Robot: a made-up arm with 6 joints. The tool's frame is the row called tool. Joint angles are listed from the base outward.
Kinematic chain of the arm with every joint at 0, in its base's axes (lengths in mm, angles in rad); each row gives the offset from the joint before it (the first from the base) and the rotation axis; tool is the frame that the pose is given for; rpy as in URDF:
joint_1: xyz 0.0 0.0 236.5 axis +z
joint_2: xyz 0.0 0.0 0.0 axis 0 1 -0.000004
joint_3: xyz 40.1 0.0 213.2 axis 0 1 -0.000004
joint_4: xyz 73.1 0.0 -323.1 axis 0 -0.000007 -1
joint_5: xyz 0.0 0.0 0.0 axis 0 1 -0.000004
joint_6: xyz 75.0 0.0 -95.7 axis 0 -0.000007 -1
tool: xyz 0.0 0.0 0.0 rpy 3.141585 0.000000 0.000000
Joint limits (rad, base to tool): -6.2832..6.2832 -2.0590..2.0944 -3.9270..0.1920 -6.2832..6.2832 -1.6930..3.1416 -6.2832..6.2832
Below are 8 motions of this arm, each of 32 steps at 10 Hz.
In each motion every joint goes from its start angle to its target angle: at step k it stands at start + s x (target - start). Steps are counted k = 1, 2, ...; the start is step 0. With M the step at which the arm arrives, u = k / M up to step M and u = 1 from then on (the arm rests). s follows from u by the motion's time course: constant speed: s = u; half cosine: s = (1 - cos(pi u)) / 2; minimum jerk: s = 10 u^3 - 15 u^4 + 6 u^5.
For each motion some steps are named. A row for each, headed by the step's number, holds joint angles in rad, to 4 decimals.
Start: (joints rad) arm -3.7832 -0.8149 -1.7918 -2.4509 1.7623 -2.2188
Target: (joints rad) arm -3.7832 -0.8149 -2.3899 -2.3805 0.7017 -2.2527
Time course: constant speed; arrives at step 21
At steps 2, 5, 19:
2: -3.7832 -0.8149 -1.8488 -2.4442 1.6613 -2.2220
5: -3.7832 -0.8149 -1.9342 -2.4341 1.5098 -2.2269
19: -3.7832 -0.8149 -2.3329 -2.3872 0.8027 -2.2495

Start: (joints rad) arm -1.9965 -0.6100 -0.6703 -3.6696 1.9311 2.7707
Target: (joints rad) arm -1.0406 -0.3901 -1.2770 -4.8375 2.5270 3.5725
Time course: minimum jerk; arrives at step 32
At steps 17, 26, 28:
17: -1.4627 -0.4872 -1.0091 -4.3218 2.2639 3.2185
26: -1.0872 -0.4008 -1.2474 -4.7805 2.4979 3.5334
28: -1.0559 -0.3936 -1.2673 -4.8188 2.5174 3.5596

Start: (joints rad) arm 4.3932 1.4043 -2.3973 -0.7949 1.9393 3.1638
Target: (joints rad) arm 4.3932 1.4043 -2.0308 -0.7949 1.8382 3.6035
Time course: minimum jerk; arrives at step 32
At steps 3, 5, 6, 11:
3: 4.3932 1.4043 -2.3947 -0.7949 1.9386 3.1669
5: 4.3932 1.4043 -2.3864 -0.7949 1.9363 3.1769
6: 4.3932 1.4043 -2.3794 -0.7949 1.9344 3.1852
11: 4.3932 1.4043 -2.3146 -0.7949 1.9165 3.2630

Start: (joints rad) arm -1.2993 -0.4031 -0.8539 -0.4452 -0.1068 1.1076
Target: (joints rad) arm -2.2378 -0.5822 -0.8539 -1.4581 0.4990 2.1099
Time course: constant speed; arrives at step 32
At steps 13, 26, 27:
13: -1.6806 -0.4759 -0.8539 -0.8567 0.1393 1.5148
26: -2.0618 -0.5486 -0.8539 -1.2682 0.3854 1.9220
27: -2.0912 -0.5542 -0.8539 -1.2998 0.4043 1.9533

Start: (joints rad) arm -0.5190 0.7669 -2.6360 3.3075 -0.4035 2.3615
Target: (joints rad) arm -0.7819 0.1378 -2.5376 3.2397 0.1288 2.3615
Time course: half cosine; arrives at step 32
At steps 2, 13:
2: -0.5215 0.7609 -2.6351 3.3068 -0.3984 2.3615
13: -0.6123 0.5437 -2.6011 3.2834 -0.2146 2.3615

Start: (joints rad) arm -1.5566 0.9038 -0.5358 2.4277 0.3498 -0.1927
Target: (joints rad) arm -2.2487 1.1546 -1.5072 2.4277 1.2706 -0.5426
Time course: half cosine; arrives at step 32
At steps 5, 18, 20, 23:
5: -1.5975 0.9186 -0.5932 2.4277 0.4042 -0.2134
18: -1.9702 1.0537 -1.1163 2.4277 0.9000 -0.4018
20: -2.0351 1.0772 -1.2074 2.4277 0.9864 -0.4346
23: -2.1222 1.1088 -1.3296 2.4277 1.1023 -0.4786

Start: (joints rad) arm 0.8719 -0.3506 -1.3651 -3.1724 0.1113 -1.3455
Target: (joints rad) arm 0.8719 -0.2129 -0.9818 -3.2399 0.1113 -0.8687
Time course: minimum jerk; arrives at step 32
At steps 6, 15, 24, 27, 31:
6: 0.8719 -0.3439 -1.3464 -3.1757 0.1113 -1.3222
15: 0.8719 -0.2898 -1.1959 -3.2022 0.1113 -1.1350
24: 0.8719 -0.2272 -1.0215 -3.2329 0.1113 -0.9181
27: 0.8719 -0.2170 -0.9932 -3.2379 0.1113 -0.8829
31: 0.8719 -0.2129 -0.9819 -3.2399 0.1113 -0.8688

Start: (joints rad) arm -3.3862 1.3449 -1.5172 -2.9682 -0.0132 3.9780
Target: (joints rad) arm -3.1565 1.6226 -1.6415 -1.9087 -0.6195 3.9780
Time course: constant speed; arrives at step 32
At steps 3, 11, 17, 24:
3: -3.3647 1.3709 -1.5289 -2.8689 -0.0700 3.9780
11: -3.3072 1.4404 -1.5599 -2.6040 -0.2216 3.9780
17: -3.2642 1.4924 -1.5832 -2.4053 -0.3353 3.9780
24: -3.2139 1.5532 -1.6104 -2.1736 -0.4679 3.9780

